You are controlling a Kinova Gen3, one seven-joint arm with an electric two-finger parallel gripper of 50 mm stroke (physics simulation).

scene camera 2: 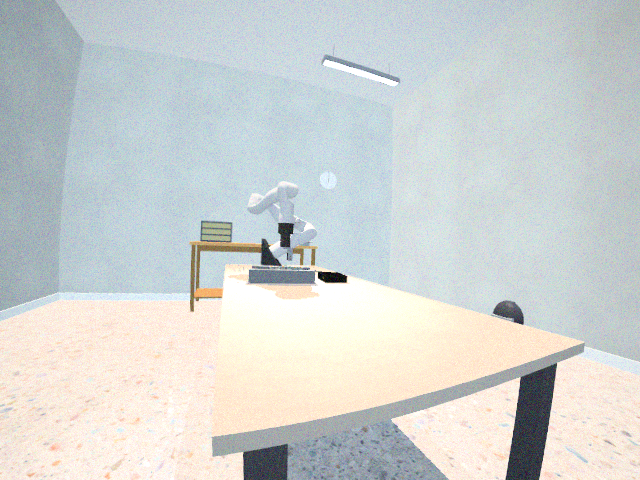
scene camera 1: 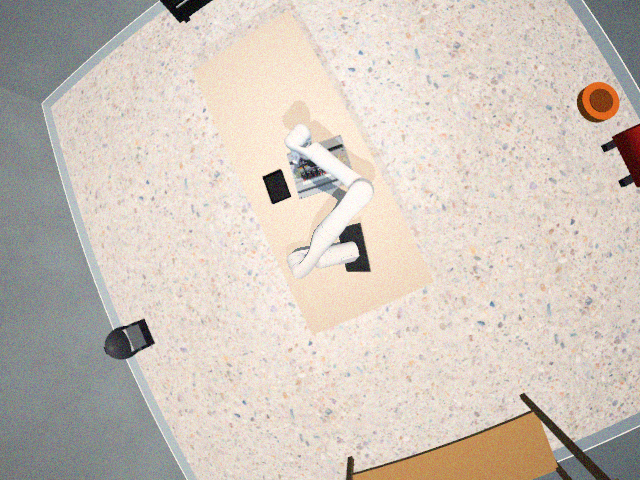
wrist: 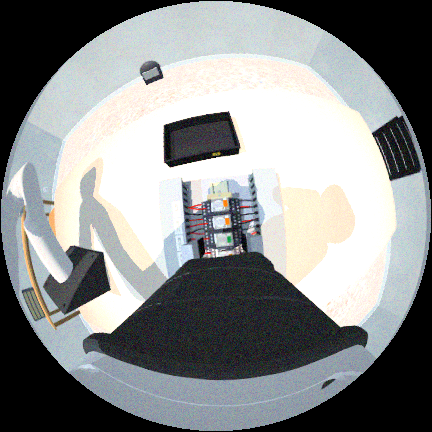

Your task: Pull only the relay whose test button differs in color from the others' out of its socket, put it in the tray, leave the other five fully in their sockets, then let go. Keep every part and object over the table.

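Frame: origin at the arm's base, x right, y down, z ahead, level; metres.
Seen in the pictures: gripper, fingertip midpoint: (scene camera 2: 289,260) (scene camera 1: 310,164) (wrist: 222,242); arm's base, link origin: (scene camera 2: 272,253) (scene camera 1: 353,250) (wrist: 64,271).
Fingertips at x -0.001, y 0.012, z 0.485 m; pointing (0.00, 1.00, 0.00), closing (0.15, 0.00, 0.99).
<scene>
Pixels of each thing's top centre, then the offset from my fingertips to it. Level surfaces: height alone.
- relay with the green test button, top centre: (wrist: 223,239) dx +0.001, dy +0.031, dz +0.002 m
- black tray, top centre: (wrist: 197,132) (scene camera 2: 331,273) (scene camera 1: 275,186) dx -0.226, dy +0.066, dz +0.010 m
- table, surface height: dy +0.101 m
The relay with the green test button (wrist: 223,240) stands in a socket row in the wrist view. Two relays with orange buttons, one relay (wrist: 220,221) next to it and another relay (wrist: 219,204) farther up, stand in the same row. Part of a further relay shows below the green one, at the gripper's edge; the others are hidden. My gripper (scene camera 2: 289,258) (wrist: 222,242) is open and empty, above the panel near the green-button relay; its exact height over it is unclear. In scene camera 1 the arm hides it. The black tray (scene camera 1: 277,186) (scene camera 2: 332,277) (wrist: 202,140) is empty.
The grey panel box (scene camera 2: 281,276) (wrist: 171,210) has raised slotted side ducts, with red and black wires running to the sockets. Pale terminal blocks (wrist: 219,189) stand at the row's tray-side end. The arm's black base (scene camera 1: 357,253) (wrist: 80,280) stands on the table (scene camera 1: 258,67) (scene camera 2: 361,330).
</scene>
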